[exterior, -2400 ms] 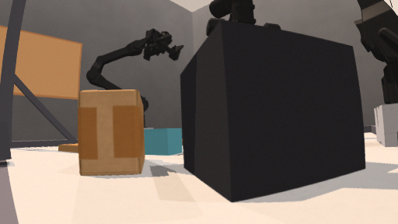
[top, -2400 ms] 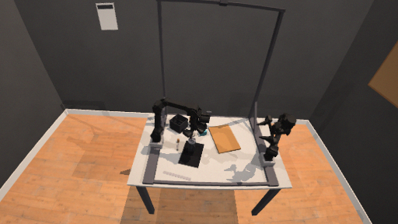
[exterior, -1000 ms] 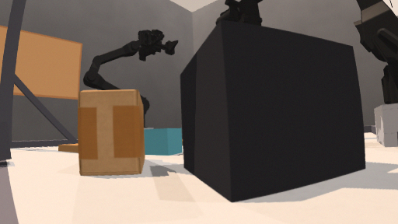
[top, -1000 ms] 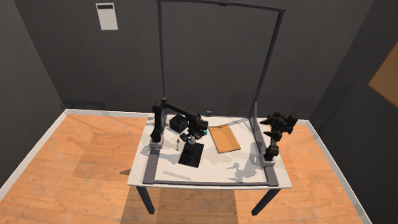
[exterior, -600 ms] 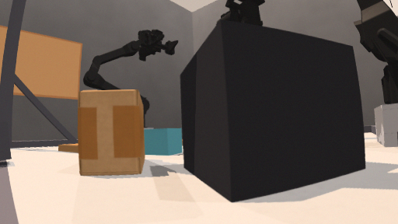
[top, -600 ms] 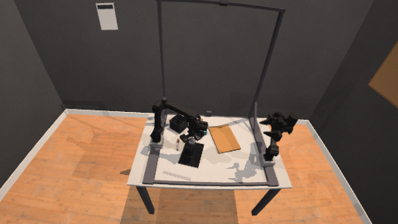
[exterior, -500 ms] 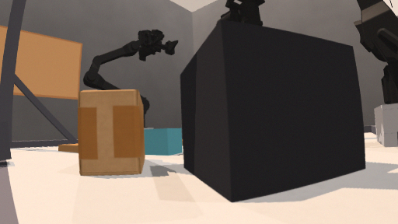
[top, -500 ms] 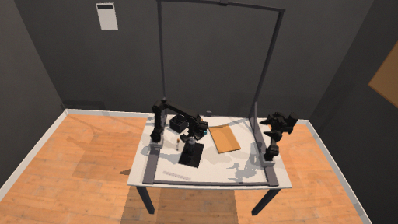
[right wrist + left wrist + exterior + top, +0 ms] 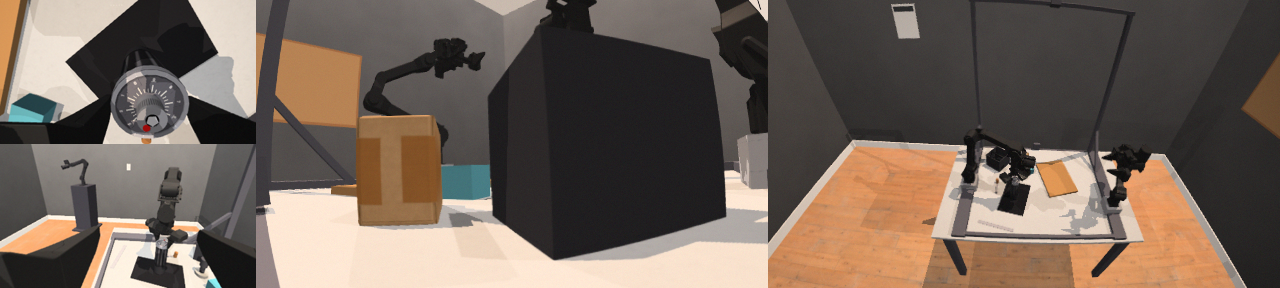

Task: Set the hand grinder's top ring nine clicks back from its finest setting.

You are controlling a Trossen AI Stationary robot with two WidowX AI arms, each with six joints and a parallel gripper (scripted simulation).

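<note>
The grey top ring lies 30 mm below my right hand. Round my right hand: black mat: 180 mm below; teal block: 230 mm behind, 60 mm to the left, 160 mm below; orange-knobbed handle: 50 mm behind, 120 mm to the right, 170 mm below.
</note>
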